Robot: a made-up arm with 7 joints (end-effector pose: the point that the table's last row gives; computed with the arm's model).
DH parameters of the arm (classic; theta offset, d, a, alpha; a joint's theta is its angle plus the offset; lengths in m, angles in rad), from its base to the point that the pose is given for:
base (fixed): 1.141 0 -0.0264 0
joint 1: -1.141 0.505 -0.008 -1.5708
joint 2: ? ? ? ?
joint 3: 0 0.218 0.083 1.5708
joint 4: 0 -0.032 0.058 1.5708
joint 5: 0 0.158 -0.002 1.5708
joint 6: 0 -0.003 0.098 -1.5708
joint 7: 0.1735 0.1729 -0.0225 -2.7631
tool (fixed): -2.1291 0.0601 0 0
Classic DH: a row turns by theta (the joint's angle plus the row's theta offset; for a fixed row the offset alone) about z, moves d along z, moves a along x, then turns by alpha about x.
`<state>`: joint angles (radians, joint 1 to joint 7).
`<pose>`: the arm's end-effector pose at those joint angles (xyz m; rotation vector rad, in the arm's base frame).
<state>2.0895 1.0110 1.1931 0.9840 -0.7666 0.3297 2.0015</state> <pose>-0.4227 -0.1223 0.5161 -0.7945 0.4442 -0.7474</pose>
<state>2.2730 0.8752 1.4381 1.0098 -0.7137 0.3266 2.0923</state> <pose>-0.3695 -0.2429 0.6124 -0.9460 0.4760 -0.5009</pose>
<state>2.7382 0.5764 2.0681 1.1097 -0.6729 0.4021 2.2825</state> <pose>-0.0099 -0.3861 0.7718 -1.3046 0.3237 0.2891</pose>
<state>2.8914 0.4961 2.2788 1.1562 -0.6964 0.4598 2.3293</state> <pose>0.1243 -0.3444 0.7931 -1.4008 0.2369 0.5869</pose>
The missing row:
joint 2: 0 0.029 0 1.5708
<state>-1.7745 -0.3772 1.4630 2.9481 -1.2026 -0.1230 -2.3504</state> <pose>0.1198 0.2920 0.9064 2.1985 2.1804 -0.1798</pose>
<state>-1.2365 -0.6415 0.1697 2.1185 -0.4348 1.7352 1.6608</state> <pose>0.0885 -0.0663 0.9046 -1.3115 0.8005 0.7753</pose>
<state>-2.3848 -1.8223 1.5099 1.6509 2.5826 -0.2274 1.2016</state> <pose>0.4131 -0.1264 0.4987 -2.1176 -0.1136 0.4865</pose>
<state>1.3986 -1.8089 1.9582 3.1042 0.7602 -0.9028 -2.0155</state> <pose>-0.0696 -0.4019 0.5371 -1.5292 -1.2756 -1.0510</pose>
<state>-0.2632 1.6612 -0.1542 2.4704 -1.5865 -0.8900 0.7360</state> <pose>0.3872 0.0412 0.2951 1.0121 0.1706 -0.9655</pose>
